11 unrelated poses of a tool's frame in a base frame.
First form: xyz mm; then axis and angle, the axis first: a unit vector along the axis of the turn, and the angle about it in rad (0 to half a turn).
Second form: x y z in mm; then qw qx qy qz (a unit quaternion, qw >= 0). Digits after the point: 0 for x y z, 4 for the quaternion.
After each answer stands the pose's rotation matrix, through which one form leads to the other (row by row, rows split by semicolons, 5 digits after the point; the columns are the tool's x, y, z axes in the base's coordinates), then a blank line. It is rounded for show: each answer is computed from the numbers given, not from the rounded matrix.
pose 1, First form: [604 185 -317 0.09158 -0.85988 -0.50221 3.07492]
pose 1, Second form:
[604 185 -317 0.0333 0.0915 -0.8594 -0.5019]
-0.98102 -0.12386 -0.14917; -0.19078 0.47937 0.85662; -0.03459 0.86883 -0.49391

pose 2, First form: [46 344 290 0.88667 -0.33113 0.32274 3.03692]
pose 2, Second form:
[46 344 290 0.0523 0.8855 -0.3307 0.3223]
0.57355 -0.61932 0.53617; -0.55188 -0.77583 -0.30580; 0.60536 -0.12051 -0.78677

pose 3, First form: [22 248 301 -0.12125 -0.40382 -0.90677 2.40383]
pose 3, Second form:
[22 248 301 0.3606 -0.1131 -0.3767 -0.8458]
-0.71440 0.69512 -0.08032; -0.52473 -0.45624 0.71868; 0.46292 0.55557 0.69068

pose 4, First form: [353 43 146 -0.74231 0.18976 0.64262 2.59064]
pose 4, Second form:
[353 43 146 0.2720 -0.7143 0.1826 0.6184]
0.16849 -0.59729 -0.78413; 0.07553 -0.78534 0.61444; -0.98280 -0.16276 -0.08721

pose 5, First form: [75 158 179 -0.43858 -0.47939 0.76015 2.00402]
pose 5, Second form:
[75 158 179 0.5386 -0.3695 -0.4039 0.6405]
-0.14670 -0.39141 -0.90845; 0.98844 -0.09351 -0.11933; -0.03824 -0.91545 0.40060

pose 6, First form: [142 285 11 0.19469 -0.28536 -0.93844 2.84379]
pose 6, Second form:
[142 285 11 0.1484 0.1925 -0.2822 -0.9281]
-0.88184 0.16669 -0.44110; -0.38402 -0.79671 0.46667; -0.27364 0.58092 0.76658

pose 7, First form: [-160 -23 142 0.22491 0.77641 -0.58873 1.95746]
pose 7, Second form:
[-160 -23 142 0.5581 0.1866 0.6443 -0.4885]
-0.30744 0.78574 0.53675; -0.30479 0.45303 -0.83777; -0.90143 -0.42116 0.10021

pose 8, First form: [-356 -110 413 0.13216 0.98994 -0.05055 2.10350]
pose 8, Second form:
[-356 -110 413 0.4961 0.1148 0.8596 -0.0439]
-0.48153 0.24082 0.84270; 0.15373 0.96981 -0.18930; -0.86284 0.03839 -0.50401

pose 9, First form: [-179 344 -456 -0.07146 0.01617 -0.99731 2.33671]
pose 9, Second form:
[-179 344 -456 0.3917 -0.0658 0.0149 -0.9176]
-0.68455 0.71686 0.13233; -0.72077 -0.69275 0.02420; 0.10902 -0.07881 0.99091

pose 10, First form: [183 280 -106 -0.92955 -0.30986 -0.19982 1.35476]
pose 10, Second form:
[183 280 -106 0.7792 -0.5826 -0.1942 -0.1252]
0.89320 0.42146 -0.15673; 0.03111 0.28979 0.95658; 0.44858 -0.85930 0.24573

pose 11, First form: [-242 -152 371 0.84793 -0.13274 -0.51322 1.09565]
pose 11, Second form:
[-242 -152 371 0.8537 0.4416 -0.0691 -0.2673]
0.84754 0.39530 -0.35413; -0.51743 0.46703 -0.71704; -0.11806 0.79096 0.60037

